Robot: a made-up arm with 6 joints.
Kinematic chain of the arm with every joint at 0, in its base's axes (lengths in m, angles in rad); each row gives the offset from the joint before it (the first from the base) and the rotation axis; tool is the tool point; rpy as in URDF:
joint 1: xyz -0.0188 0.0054 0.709 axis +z
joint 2: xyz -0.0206 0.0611 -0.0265 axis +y
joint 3: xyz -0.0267 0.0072 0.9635 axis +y
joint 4: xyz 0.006 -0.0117 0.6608 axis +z
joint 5: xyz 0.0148 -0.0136 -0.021 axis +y
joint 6: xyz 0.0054 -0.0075 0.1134 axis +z
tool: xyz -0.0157 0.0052 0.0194 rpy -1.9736 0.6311 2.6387
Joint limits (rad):
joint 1: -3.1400..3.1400
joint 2: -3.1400..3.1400
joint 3: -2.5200..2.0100
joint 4: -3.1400..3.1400
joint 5: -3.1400..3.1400
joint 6: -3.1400..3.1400
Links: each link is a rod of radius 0.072 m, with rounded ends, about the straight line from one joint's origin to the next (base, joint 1, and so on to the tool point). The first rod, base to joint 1, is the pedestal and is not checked.
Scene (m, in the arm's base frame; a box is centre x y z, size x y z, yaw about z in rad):
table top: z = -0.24
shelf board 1: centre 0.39 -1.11 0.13 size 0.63 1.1 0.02 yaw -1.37
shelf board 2: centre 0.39 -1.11 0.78 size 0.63 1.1 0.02 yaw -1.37
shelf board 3: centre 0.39 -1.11 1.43 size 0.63 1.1 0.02 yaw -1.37
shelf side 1: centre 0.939 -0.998 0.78 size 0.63 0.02 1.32 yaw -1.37
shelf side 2: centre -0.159 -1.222 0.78 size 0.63 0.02 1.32 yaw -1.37
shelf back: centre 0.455 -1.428 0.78 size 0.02 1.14 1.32 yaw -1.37
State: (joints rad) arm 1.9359 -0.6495 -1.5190 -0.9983 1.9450 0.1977
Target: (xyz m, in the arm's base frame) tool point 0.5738 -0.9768 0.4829
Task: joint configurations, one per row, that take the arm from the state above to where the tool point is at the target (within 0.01 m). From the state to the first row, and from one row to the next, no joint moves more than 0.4 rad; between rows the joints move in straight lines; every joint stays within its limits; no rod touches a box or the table.
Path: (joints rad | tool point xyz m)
1: 1.9841 -0.4749 -1.8558 -1.0776 1.9867 0.2060 | 0.4350 -0.8389 1.1568
2: 2.0323 -0.3003 -2.1926 -1.1569 2.0283 0.2143 | 0.3734 -0.6074 1.1506
3: 1.6373 0.0972 -2.2019 -1.1743 2.0603 0.2170 | 0.0904 -0.4684 1.3806
4: 1.2424 0.4946 -2.2111 -1.1916 2.0923 0.2198 | -0.0011 -0.1795 1.4962
5: 0.8474 0.8921 -2.2204 -1.2089 2.1243 0.2225 | 0.1426 0.0745 1.4813
6: 0.4524 1.2896 -2.2297 -1.2263 2.1562 0.2252 | 0.4197 0.1364 1.3409
7: 0.0574 1.6870 -2.2389 -1.2436 2.1882 0.2280 | 0.6486 -0.0287 1.0996
8: -0.3376 2.0845 -2.2482 -1.2610 2.2202 0.2307 | 0.6794 -0.3145 0.7973
9: -0.7325 2.4820 -2.2574 -1.2783 2.2521 0.2335 | 0.4849 -0.5401 0.4829
10: -0.8498 2.3772 -1.9045 -1.2032 2.2104 0.2250 | 0.5591 -0.7579 0.4971
11: -0.9670 2.2724 -1.5515 -1.1280 2.1687 0.2166 | 0.5738 -0.9768 0.4830

